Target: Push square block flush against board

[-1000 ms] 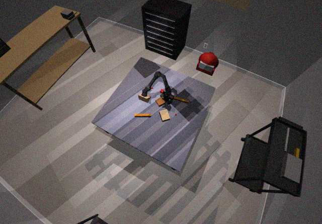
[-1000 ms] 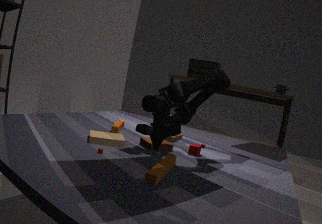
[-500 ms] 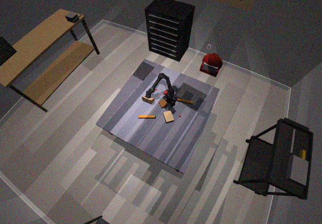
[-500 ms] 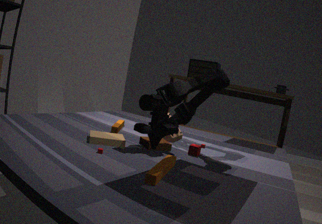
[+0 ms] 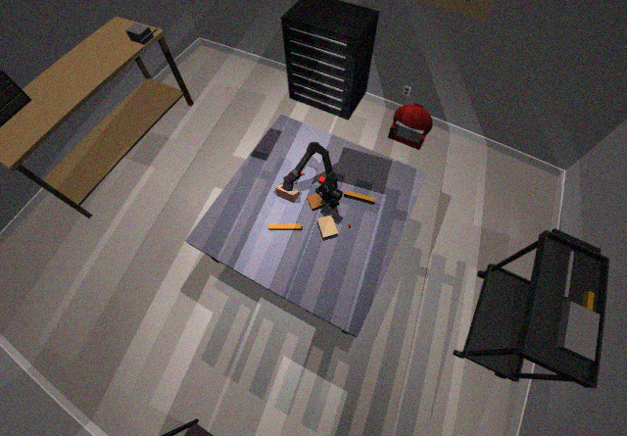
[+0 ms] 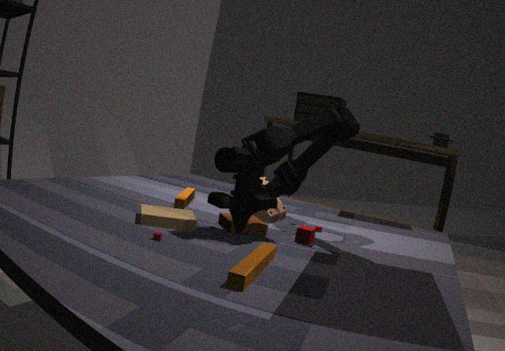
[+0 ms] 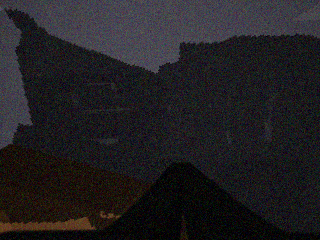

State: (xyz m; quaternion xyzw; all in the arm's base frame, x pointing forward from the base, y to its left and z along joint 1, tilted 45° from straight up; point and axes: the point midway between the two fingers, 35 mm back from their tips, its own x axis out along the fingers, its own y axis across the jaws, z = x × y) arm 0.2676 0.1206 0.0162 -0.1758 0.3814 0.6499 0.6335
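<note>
Right now my gripper tip is 11 cm short of the board, 16 cm to the left of it and 1 cm below it. Also, from my gripper tip: darker brown block (7 cm behind, 4 cm to the right, 1 cm above).
</note>
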